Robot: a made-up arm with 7 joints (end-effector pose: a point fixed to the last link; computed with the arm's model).
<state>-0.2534 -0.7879 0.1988 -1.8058 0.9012 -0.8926 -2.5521</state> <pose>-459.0 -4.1 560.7 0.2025 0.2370 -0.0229 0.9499</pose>
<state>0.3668 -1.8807 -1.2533 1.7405 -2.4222 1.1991 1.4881</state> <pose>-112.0 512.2 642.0 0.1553 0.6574 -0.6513 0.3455</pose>
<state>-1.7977 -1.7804 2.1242 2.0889 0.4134 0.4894 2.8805</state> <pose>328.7 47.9 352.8 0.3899 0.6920 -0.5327 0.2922</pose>
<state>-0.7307 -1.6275 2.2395 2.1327 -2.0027 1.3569 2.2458</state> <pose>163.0 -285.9 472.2 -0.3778 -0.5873 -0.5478 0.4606</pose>
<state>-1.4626 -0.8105 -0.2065 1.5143 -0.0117 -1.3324 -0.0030</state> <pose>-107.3 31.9 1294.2 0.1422 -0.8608 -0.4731 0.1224</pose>
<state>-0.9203 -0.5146 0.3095 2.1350 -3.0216 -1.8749 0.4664</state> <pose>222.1 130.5 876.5 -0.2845 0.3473 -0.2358 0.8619</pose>
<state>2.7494 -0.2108 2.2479 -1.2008 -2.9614 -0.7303 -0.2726</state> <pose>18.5 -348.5 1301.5 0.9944 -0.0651 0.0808 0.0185</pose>
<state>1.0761 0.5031 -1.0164 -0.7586 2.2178 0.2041 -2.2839</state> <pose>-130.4 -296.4 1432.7 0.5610 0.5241 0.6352 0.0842</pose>
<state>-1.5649 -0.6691 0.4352 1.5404 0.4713 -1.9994 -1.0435</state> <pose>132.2 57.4 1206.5 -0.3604 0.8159 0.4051 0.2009</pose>
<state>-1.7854 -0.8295 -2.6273 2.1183 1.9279 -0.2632 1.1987</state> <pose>-166.4 -392.8 458.5 -0.1374 -0.1159 0.9806 0.0788</pose>
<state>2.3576 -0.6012 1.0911 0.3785 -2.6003 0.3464 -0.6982</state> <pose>134.1 412.9 1385.8 0.7209 0.6885 0.0759 0.0226</pose>
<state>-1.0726 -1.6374 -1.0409 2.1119 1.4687 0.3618 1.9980</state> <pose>-408.4 51.2 909.1 0.6445 -0.5130 0.3132 0.4726</pose>
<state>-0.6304 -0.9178 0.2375 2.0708 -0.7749 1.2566 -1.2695</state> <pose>155.6 50.6 1040.3 0.2610 -0.1700 0.3038 0.9004</pose>
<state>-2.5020 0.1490 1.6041 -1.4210 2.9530 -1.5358 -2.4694</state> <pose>-304.4 -218.3 1178.8 0.5382 0.8040 0.2143 0.1342</pose>
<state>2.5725 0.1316 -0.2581 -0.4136 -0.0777 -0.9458 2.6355</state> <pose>-26.5 129.8 1461.6 -0.1989 -0.8192 0.2771 0.4610</pose>
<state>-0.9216 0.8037 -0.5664 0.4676 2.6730 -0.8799 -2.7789</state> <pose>228.9 648.6 1042.1 0.0736 -0.6860 0.6755 0.2603</pose>
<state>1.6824 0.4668 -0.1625 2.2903 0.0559 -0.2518 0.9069</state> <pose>-34.9 -331.9 535.9 -0.5454 0.1612 0.3639 0.7377</pose>
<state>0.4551 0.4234 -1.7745 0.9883 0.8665 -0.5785 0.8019</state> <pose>347.3 302.2 1297.1 0.6548 0.7344 0.1022 0.1466</pose>
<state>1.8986 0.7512 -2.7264 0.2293 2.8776 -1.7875 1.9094</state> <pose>-119.3 -367.2 1383.6 0.2102 -0.6618 0.2529 0.6737</pose>
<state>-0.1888 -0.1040 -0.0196 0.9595 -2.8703 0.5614 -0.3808</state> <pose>300.0 54.8 1369.1 0.7783 -0.4634 -0.0120 0.4236</pose>
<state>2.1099 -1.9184 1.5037 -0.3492 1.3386 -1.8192 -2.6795</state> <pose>415.6 496.8 431.9 0.7552 -0.5765 -0.0750 0.3028</pose>
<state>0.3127 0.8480 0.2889 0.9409 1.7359 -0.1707 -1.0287</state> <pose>653.3 -342.9 785.1 -0.7898 -0.1655 0.5074 0.3024</pose>
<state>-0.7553 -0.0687 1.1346 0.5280 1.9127 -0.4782 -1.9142</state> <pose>231.1 -106.9 1431.7 -0.7788 -0.6124 0.0578 0.1224</pose>
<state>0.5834 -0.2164 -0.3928 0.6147 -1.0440 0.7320 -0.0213</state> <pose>173.4 68.4 1433.0 -0.3547 -0.8209 0.1506 0.4215</pose>
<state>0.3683 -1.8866 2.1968 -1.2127 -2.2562 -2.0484 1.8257</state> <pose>-486.0 472.6 632.3 -0.2470 -0.0238 0.8305 0.4987</pose>
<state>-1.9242 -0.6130 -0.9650 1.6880 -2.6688 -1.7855 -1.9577</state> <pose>-318.0 -56.2 1014.8 0.3434 0.2862 -0.2782 0.8501</pose>
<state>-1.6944 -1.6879 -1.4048 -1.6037 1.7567 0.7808 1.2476</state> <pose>450.7 -251.8 609.2 0.1373 -0.7338 -0.1523 0.6476</pose>
